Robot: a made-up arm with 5 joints.
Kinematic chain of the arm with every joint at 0, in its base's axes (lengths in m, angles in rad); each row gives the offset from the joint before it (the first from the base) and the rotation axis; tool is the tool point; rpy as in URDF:
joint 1: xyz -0.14 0 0.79 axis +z
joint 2: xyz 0.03 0 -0.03 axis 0.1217 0.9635 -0.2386
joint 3: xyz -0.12 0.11 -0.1 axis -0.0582 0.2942 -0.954
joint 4: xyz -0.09 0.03 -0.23 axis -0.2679 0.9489 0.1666
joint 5: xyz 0.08 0 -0.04 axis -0.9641 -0.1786 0.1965
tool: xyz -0.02 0.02 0.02 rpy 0 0 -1.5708
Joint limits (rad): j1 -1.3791..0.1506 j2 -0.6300..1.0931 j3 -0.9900..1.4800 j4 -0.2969..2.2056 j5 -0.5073..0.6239
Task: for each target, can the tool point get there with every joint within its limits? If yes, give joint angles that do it. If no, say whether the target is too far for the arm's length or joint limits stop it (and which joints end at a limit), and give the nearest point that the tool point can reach.
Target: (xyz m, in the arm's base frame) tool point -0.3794 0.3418 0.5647
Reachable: yes | joints -0.3679 0.6039 0.1729 1.2244 0.4281
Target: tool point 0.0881 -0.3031 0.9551
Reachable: no: joint limits stop it (at a limit: joint 1, joint 2, joint 3, joint 4, joint 5) | nearest point -0.0016 -0.0797 0.4140 | short by 0.592 m
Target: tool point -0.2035 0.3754 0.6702
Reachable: yes | joints -0.6807 0.9223 0.5037 -0.0831 0.0438
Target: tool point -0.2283 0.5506 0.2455
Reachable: no: too far | nearest point -0.1958 0.3477 0.4244 | short by 0.272 m
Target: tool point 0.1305 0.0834 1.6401
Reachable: no: too far | nearest point 0.1323 0.3682 0.8400 | short by 0.849 m
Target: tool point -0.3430 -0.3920 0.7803
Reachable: no: joint limits stop it (at a limit: joint 1, joint 3, joint 4, joint 5) | nearest point -0.5032 0.0776 0.6177 | short by 0.522 m
